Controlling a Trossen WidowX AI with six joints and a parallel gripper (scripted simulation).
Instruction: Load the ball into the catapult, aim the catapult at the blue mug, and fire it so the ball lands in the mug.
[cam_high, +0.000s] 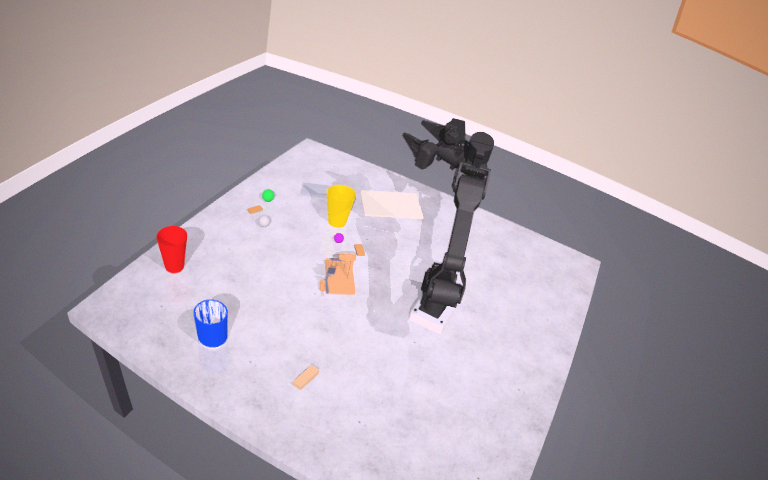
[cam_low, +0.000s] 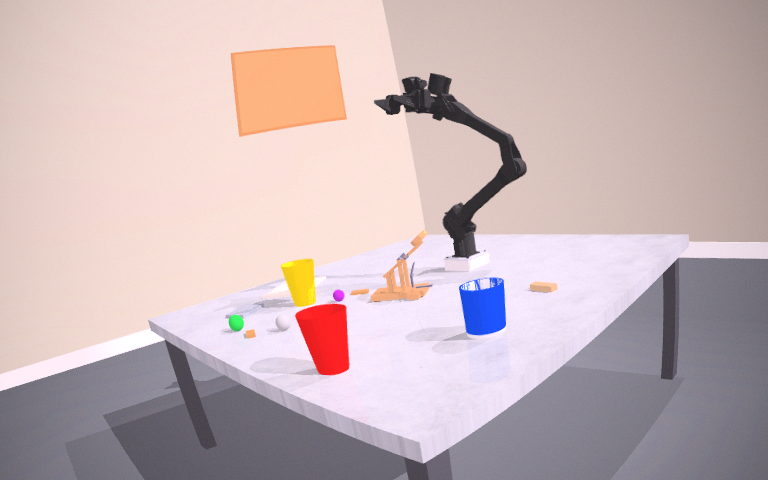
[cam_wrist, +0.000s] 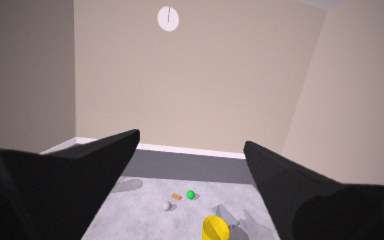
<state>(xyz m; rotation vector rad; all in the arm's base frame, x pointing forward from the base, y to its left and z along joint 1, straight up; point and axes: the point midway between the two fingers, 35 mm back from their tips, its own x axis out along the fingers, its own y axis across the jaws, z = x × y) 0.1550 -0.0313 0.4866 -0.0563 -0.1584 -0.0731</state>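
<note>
Right now the wooden catapult is 90 mm ahead of my gripper tip, 100 mm to the left of it and 450 mm below it. The rest, counted from my gripper tip: grey ball: 440 mm ahead, 10 mm to the left, 510 mm below; then purple ball: 200 mm ahead, 90 mm to the right, 510 mm below; then yellow cup: 260 mm ahead, 170 mm to the right, 500 mm below.
</note>
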